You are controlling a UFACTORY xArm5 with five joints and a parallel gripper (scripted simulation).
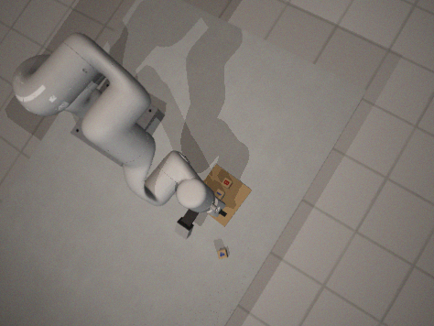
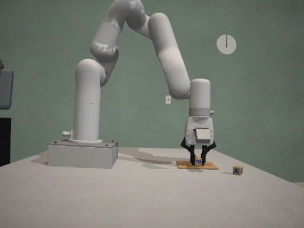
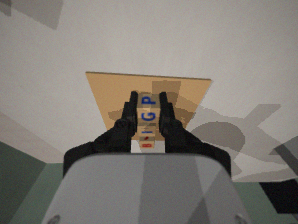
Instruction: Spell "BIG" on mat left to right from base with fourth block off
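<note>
My gripper is now 4 cm to the right of the mat and 3 cm above it.
</note>
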